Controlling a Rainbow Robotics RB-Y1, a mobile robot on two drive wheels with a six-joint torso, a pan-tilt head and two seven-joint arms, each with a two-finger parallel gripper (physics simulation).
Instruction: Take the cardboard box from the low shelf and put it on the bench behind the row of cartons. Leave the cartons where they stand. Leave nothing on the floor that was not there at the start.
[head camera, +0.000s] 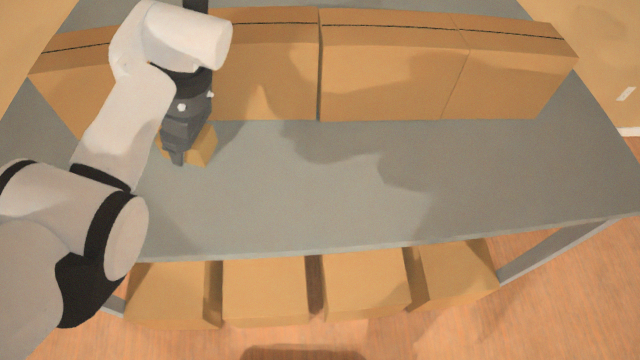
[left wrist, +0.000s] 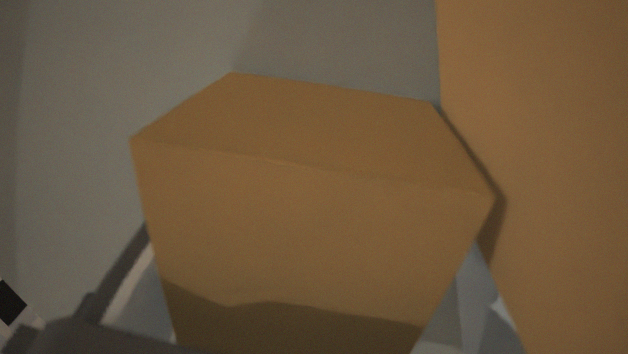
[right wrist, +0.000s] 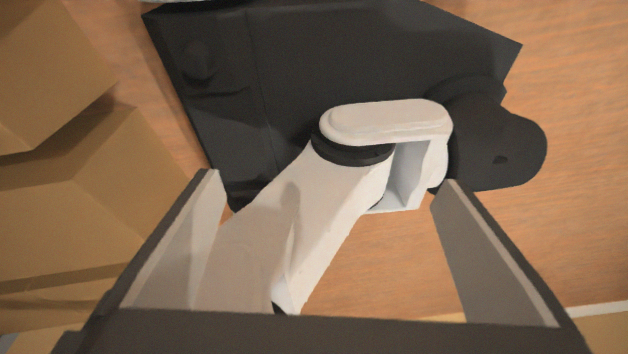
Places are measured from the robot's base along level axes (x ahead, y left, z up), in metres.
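Pixels of known places: left gripper, fingertip midpoint: (head camera: 189, 143) (left wrist: 342, 195); right gripper, fingertip midpoint: (right wrist: 329, 188).
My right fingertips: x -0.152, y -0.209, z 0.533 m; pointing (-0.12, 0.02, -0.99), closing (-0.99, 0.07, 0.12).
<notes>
Behind a point stands the place of what it marks.
A small cardboard box (head camera: 204, 146) @[x 0.438, y 0.182, z 0.953 m] (left wrist: 310, 210) @[x 0.469, y 0.258, z 0.965 m] stands on the grey bench (head camera: 300, 200) @[x 0.356, y 0.011, z 0.915 m] (left wrist: 75, 125) @[x 0.375, y 0.263, z 0.915 m], at the near side of the row of cartons (head camera: 270, 80) (left wrist: 560, 150) in the head view. A corner of the box is very close to a carton; I cannot tell if they touch. My left gripper (head camera: 184, 153) @[x 0.471, y 0.228, z 0.917 m] (left wrist: 310, 237) @[x 0.471, y 0.228, z 0.917 m] is open around the box, with one finger on each side and no grip on it. Its far finger is hidden in the head view. My right gripper (right wrist: 329, 188) @[x -0.152, y -0.209, z 0.533 m] is open and empty over the floor.
Several cardboard boxes (head camera: 265, 290) @[x 0.352, y 0.141, z 0.271 m] (right wrist: 65, 225) @[x 0.373, y 0.115, z 0.271 m] sit below the bench top. A bench leg (head camera: 550, 250) @[x 0.374, y -0.722, z 0.584 m] stands at the right. My black base (right wrist: 350, 60) @[x -0.240, y -0.142, z 0.170 m] and a white body part (right wrist: 310, 200) @[x -0.145, y -0.052, z 0.408 m] show beneath my right gripper, above the wooden floor (head camera: 575, 310) @[x 0.263, y -1.279, z 0.001 m] (right wrist: 390, 265) @[x -0.605, y 1.102, z 0.001 m].
</notes>
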